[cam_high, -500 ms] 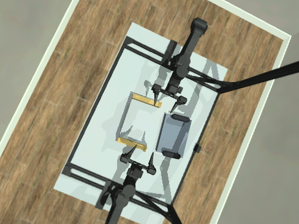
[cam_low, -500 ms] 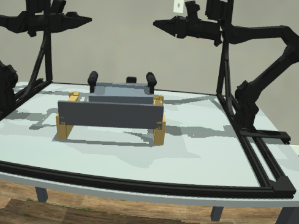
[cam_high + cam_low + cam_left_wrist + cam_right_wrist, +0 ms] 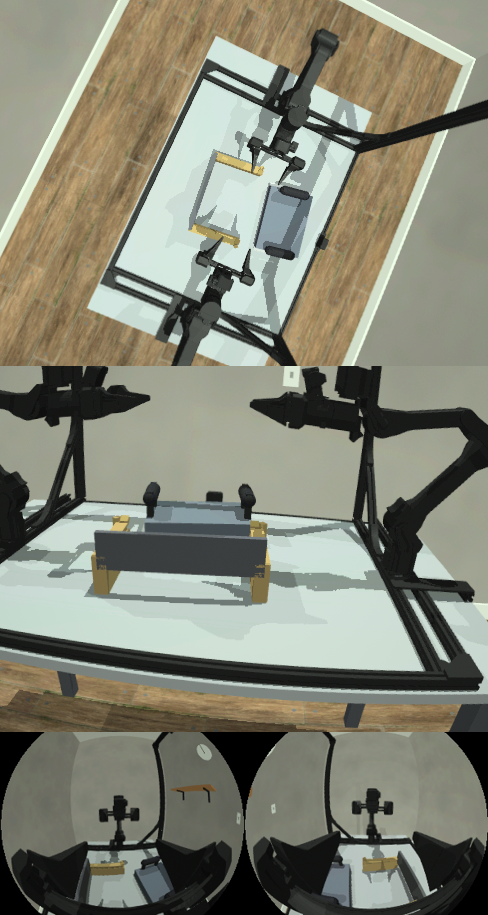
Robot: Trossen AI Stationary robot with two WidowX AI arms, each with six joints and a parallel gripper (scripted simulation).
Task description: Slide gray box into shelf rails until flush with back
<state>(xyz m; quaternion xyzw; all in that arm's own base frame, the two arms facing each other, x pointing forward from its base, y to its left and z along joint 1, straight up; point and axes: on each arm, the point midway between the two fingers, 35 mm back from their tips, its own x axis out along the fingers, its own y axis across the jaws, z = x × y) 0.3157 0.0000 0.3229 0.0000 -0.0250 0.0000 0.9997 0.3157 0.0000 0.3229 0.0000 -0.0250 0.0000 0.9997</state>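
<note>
Now: the gray box 180 mm behind my left hand, 160 mm to the right of it and 290 mm below it. From my left hand the other things lie so: gray back plate (160 mm ahead, 140 mm to the right, 250 mm below).
My right gripper is now 29 cm above the gray box, 18 cm past it and 13 cm to the right of it. Round my right hand: gray back plate 25 cm below, 16 cm ahead, 15 cm to the left.
</note>
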